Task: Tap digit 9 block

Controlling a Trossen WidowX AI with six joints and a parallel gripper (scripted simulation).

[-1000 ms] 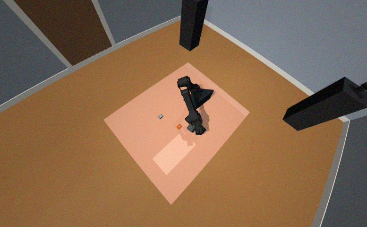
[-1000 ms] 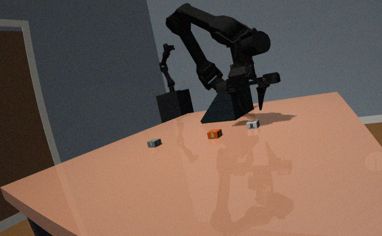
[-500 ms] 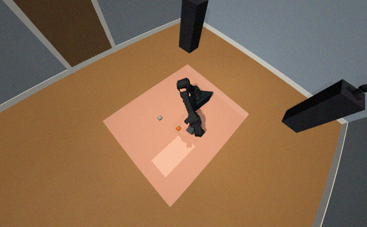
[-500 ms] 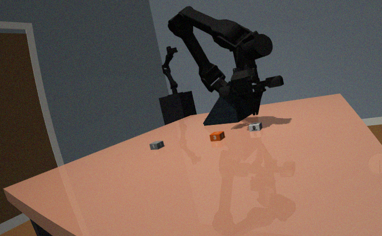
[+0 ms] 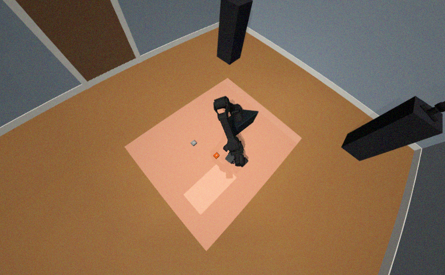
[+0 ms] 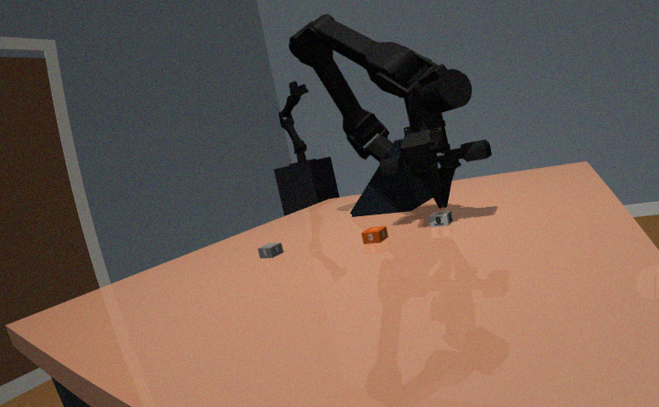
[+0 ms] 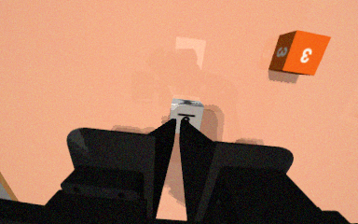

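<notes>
The white block is 10 mm to the right of my gripper tip and 20 mm below it. From my gripper tip the other things lie so: dark grey block 110 mm ahead, 300 mm to the right, 20 mm below; orange block 70 mm ahead, 110 mm to the right, 20 mm below.
</notes>
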